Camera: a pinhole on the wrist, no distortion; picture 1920 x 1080 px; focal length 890.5 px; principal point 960.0 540.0 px. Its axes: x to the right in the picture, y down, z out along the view. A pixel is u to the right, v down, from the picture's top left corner.
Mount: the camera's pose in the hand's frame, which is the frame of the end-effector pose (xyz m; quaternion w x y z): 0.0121 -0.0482 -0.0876 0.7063 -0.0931 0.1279 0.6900
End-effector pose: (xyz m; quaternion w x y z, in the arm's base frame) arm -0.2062 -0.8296 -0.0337 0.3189 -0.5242 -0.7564 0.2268
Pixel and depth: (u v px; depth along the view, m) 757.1 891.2 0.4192
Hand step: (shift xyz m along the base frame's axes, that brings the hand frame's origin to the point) -0.2207 -0.1290 -0.2703
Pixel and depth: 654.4 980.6 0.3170
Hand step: -0.1830 -0.1409 -0.1747
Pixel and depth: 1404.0 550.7 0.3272
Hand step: 0.0033 0.0967 -0.2540
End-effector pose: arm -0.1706 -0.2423 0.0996 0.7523 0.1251 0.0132 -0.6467
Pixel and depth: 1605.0 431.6 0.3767
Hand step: 0.3054 -0.0738 0.2190
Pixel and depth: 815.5 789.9 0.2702
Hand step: -0.0388 0.0099 0.1885
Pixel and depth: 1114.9 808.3 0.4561
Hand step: 0.1050 0.0526 0.3646
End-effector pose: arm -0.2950 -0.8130 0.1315 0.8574 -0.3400 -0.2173 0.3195
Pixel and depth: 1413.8 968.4 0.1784
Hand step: -0.1165 0.0359 -0.0401
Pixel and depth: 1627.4 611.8 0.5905
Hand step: -0.4208 0.4658 -0.1726
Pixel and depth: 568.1 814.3 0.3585
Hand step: -0.2045 0.0316 0.2551
